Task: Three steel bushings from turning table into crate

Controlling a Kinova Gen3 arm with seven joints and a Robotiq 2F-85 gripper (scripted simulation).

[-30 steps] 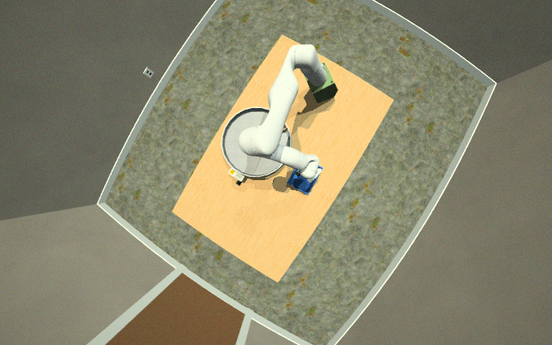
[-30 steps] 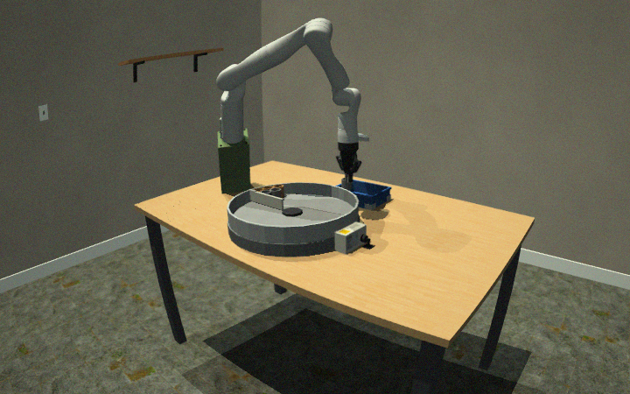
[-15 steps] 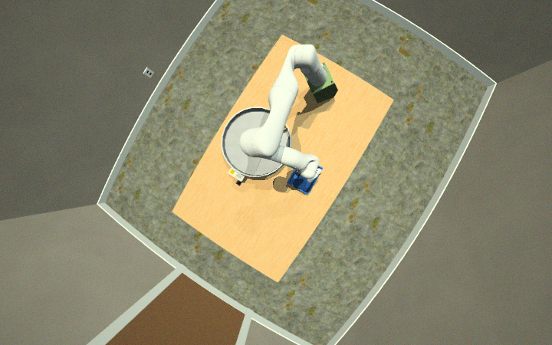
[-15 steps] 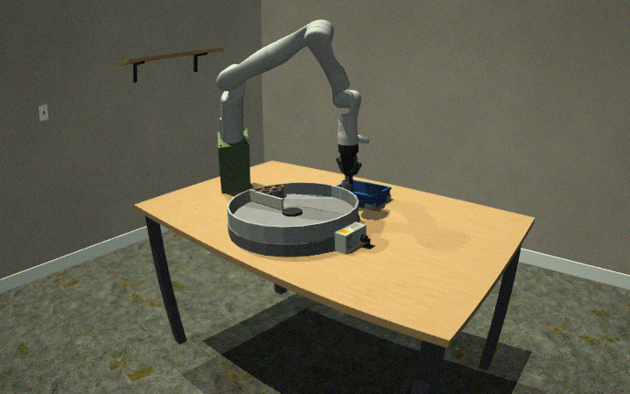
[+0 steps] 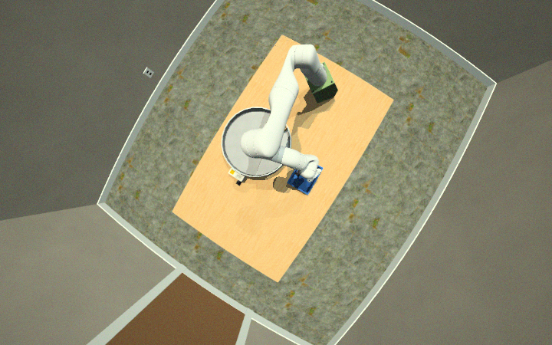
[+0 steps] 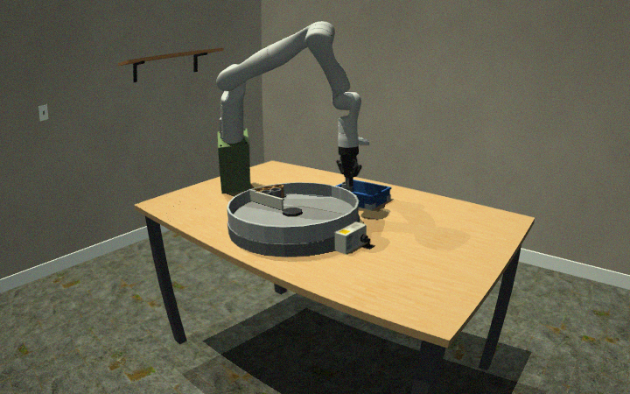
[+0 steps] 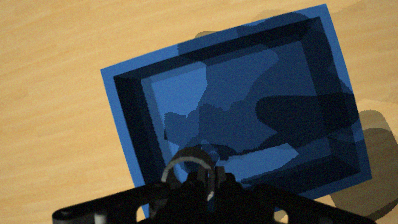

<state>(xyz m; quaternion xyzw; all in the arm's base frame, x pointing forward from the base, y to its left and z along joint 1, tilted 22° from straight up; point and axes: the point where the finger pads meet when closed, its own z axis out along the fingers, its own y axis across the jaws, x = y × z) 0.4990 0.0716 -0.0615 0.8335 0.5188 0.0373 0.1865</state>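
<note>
My gripper is now 4 cm short of the blue crate, 2 cm to the right of it and 5 cm above it. The rest, counted from my hand: grey turning table: 6 cm behind, 32 cm to the right, 2 cm below.
</note>
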